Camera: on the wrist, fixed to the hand. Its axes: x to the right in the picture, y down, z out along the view.
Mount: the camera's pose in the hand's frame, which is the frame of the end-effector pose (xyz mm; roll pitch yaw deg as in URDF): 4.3 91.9 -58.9 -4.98 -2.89 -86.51
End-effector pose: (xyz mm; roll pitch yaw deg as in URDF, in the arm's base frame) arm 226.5 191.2 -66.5 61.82 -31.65 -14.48
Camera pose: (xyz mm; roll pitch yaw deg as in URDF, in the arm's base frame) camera 226.9 289.6 -19.0 47.48 44.10 -60.32
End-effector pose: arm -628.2 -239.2 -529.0 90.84 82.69 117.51
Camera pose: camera -722.0 -183.7 -521.5 -94.54 10.79 -60.40
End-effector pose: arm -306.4 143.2 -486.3 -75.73 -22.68 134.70
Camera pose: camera -312.8 198.6 -580.2 56.31 -67.87 -13.80
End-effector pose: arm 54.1 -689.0 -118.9 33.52 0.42 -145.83
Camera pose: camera 111.8 -781.7 -117.3 -3.23 30.59 127.97
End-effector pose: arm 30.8 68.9 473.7 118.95 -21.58 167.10
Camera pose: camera 64.4 54.0 576.6 129.54 54.24 -144.29
